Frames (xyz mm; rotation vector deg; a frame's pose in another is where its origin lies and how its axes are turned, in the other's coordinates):
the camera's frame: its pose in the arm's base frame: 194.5 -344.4 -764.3 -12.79 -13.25 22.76
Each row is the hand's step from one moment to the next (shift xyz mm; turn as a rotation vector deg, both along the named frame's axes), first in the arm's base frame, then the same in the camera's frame.
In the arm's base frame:
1: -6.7 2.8 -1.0 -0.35 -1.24 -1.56
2: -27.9 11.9 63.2 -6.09 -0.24 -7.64
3: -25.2 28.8 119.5 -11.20 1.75 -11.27
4: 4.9 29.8 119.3 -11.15 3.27 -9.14
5: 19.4 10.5 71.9 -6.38 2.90 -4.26
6: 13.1 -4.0 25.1 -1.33 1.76 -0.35
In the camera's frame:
1: -5.1 5.2 1.3 -1.09 -0.59 -1.60
2: -8.9 4.3 69.4 -6.92 3.92 -5.68
3: 10.3 3.9 125.0 -11.34 8.46 -7.44
4: 37.7 -5.8 117.0 -10.30 9.26 -5.17
5: 34.4 -16.0 64.9 -5.30 5.97 -1.87
6: 14.6 -14.7 19.7 -0.54 2.14 0.32

